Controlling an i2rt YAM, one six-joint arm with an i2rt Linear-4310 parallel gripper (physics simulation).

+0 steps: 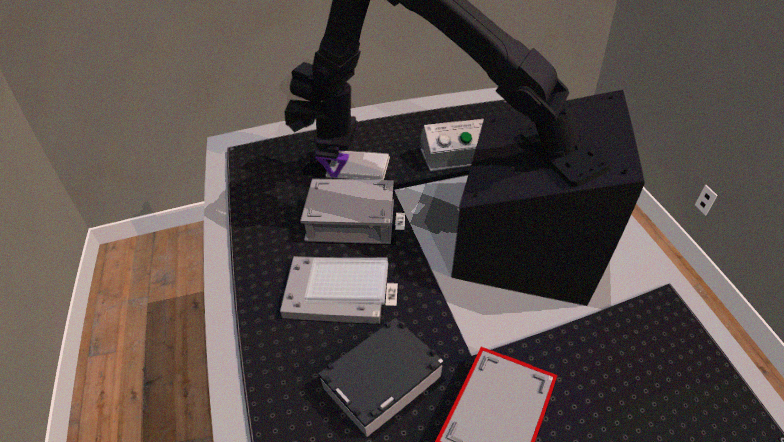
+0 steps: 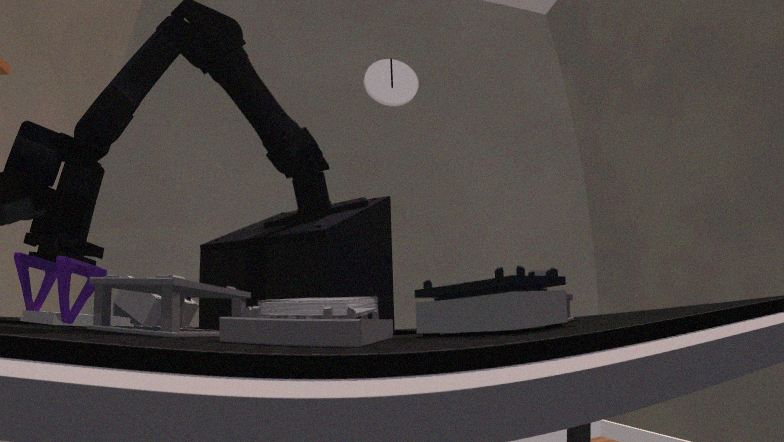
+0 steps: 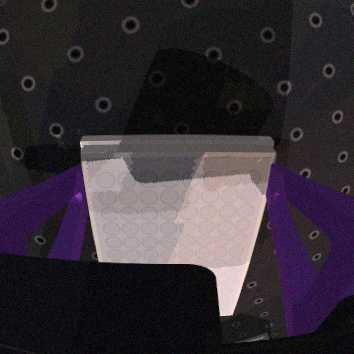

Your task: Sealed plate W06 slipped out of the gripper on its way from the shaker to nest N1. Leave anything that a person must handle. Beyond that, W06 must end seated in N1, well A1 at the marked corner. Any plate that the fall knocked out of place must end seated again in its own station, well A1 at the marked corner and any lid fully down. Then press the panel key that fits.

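Frame: origin at the arm's base, x ahead, y left, z up, level; metres.
Where they show: gripper, fingertip midpoint: [image 1: 337, 163] [image 2: 48, 318] [image 3: 177, 174]; arm's base, origin of the base link: [image 1: 563, 150] [image 2: 316, 214].
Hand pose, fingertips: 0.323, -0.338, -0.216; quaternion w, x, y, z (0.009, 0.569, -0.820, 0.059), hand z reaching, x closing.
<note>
Things, the pixels of their centre, and the offset from my fingertips, as dx, dy, dz. "pt": a spot on its surface instead.
- pale sealed plate, body centre: [image 3: 175, 250] [image 2: 79, 319] [image 1: 358, 165] -0.044, +0.018, +0.001
- Nest N1, body centre: [image 2: 174, 307] [image 1: 349, 209] +0.003, +0.180, +0.023
- Nest N2, body centre: [image 2: 317, 325] [image 1: 333, 286] +0.062, +0.347, +0.009
- clear-lidded plate, body centre: [image 2: 323, 302] [image 1: 346, 278] +0.039, +0.353, +0.032
- panel, body centre: [image 2: 161, 304] [image 1: 472, 139] -0.305, +0.033, +0.035
- white key, body centre: [image 1: 444, 140] -0.230, +0.052, +0.057
- green key, body centre: [image 1: 465, 138] -0.279, +0.054, +0.057
- dark-topped shaker, surface spot: [image 2: 490, 310] pt +0.083, +0.510, +0.018
- red-edged grey station, body centre: [image 1: 497, 413] -0.118, +0.633, +0.016
A pale sealed plate [image 1: 366, 164] [image 2: 48, 317] [image 3: 150, 220], its round wells showing through the top, lies on the mat behind nest N1; no W06 label is readable. My gripper [image 1: 333, 173] [image 2: 51, 315] [image 3: 177, 174] points down with its purple fingers against the plate's two sides, shut on it. Nest N1 [image 1: 351, 203] [image 2: 171, 282] is a raised grey stand with corner brackets and no plate on top. Nest N2 [image 1: 329, 314] [image 2: 301, 331] holds a clear-lidded plate [image 1: 346, 280] [image 2: 318, 306], which looks off-centre and slightly tilted. The panel [image 1: 452, 156] has a white key [image 1: 443, 140] and a green key [image 1: 465, 137].
The dark-topped shaker [image 1: 381, 367] [image 2: 490, 310] stands in front of N2, angled. A red-edged grey station [image 1: 499, 400] with corner brackets is right of it. The black robot base block [image 1: 543, 247] [image 2: 296, 280] stands right of the nests. N1 stands close to the fingers.
</note>
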